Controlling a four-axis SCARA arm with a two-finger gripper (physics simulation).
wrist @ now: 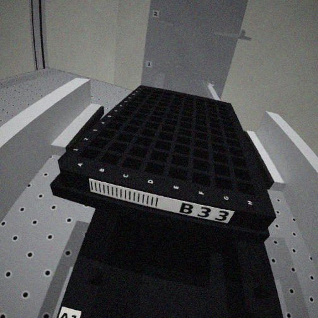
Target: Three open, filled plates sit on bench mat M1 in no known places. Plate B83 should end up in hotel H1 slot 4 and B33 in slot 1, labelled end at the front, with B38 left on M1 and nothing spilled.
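Note:
Plate B33 [165, 135] is a black, many-welled plate, held level across the middle of the wrist view. Its white label with barcode and "B33" is on the end nearest the camera. My gripper [176, 108] is shut on this plate, with one pale finger along each long side. The wells look dark, so their filling cannot be made out; no spill is visible. Beyond the plate stands a tall grey panel [192, 60] with tags "1" and "2", which looks like part of hotel H1. B83, B38 and mat M1 cannot be made out.
A black block [165, 272] with a partly cut-off white tag [69, 314] lies below the plate's near end. A grey perforated bench top [30, 237] shows on both sides. Small pale ledges [232, 35] stick out by the grey panel. Pale walls stand behind.

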